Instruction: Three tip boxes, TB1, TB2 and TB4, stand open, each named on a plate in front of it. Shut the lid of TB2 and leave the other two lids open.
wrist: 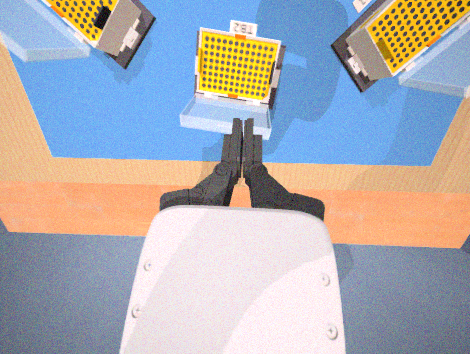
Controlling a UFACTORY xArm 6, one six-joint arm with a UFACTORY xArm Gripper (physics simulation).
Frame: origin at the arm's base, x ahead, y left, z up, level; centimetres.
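Seen in the pictures: gripper, fingertip midpoint: [243, 130].
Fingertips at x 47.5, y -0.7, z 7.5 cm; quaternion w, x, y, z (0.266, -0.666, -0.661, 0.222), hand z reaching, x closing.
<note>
Offsets run from my fingertips to a thing's top centre. "pt": to the spot under its first point. Level surfaces: height alone.
The box TB2 {dz -15.6, dx -7.1, dy -1.0 cm} [239, 66], with a yellow perforated top, stands at upper centre in the wrist view, behind its lid; its name plate {pt dz -22.8, dx -13.7, dy +0.3 cm} [243, 28] is at the far side. Its clear lid {pt dz -13.0, dx -0.6, dy -5.4 cm} [207, 114] stands open on the near side. My gripper [243, 130] is shut and empty; its fingertips overlap the lid's outer part in the view, and whether they touch it I cannot tell. TB4 {pt dz -17.4, dx -13.9, dy -23.6 cm} [82, 20] at upper left and TB1 {dz -15.6, dx -12.2, dy +24.7 cm} [407, 37] at upper right are partly in view. The TB4 lid {pt dz -13.8, dx -11.2, dy -27.2 cm} [42, 35] and the TB1 lid {pt dz -13.9, dx -5.0, dy +27.0 cm} [440, 72] are open.
The boxes stand on a blue mat {dz -23.0 cm} [125, 115] with a wooden border [125, 170]. The orange front edge [100, 210] of the table crosses the view under the gripper's base, with a dark floor [60, 290] in front. The side boxes flank TB2 left and right.
</note>
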